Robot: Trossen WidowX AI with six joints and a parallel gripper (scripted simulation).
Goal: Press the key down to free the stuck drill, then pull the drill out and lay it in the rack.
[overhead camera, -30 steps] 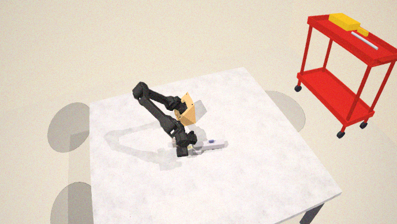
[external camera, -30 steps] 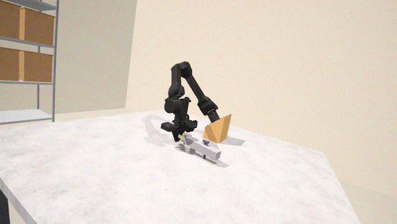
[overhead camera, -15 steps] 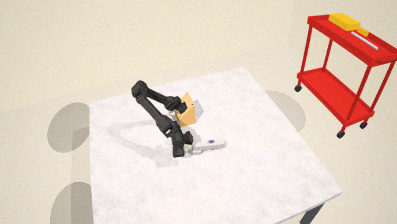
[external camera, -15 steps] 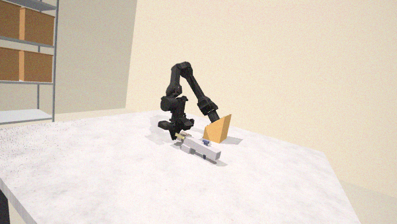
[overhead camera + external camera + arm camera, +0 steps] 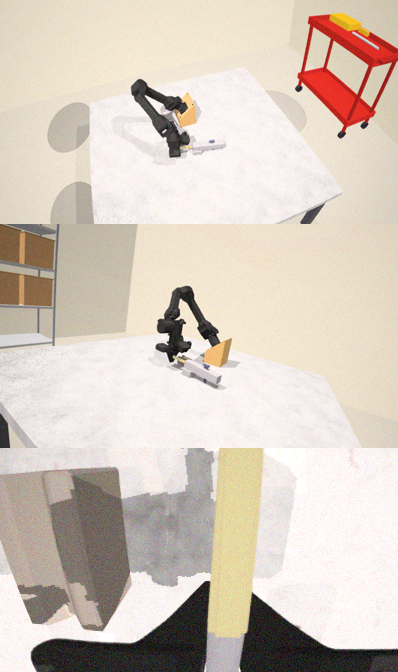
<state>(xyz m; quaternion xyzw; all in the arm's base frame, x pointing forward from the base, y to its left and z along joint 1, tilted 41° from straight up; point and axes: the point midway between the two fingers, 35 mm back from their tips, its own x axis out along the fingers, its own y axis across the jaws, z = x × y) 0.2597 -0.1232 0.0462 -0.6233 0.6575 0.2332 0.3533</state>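
The drill lies 40 mm to the left of my gripper tip, 30 mm above it and 10 mm ahead of it. From my gripper tip the other things lie so: rack 70 mm behind, 30 mm to the left; blue key 210 mm to the left, 40 mm ahead, 30 mm above.
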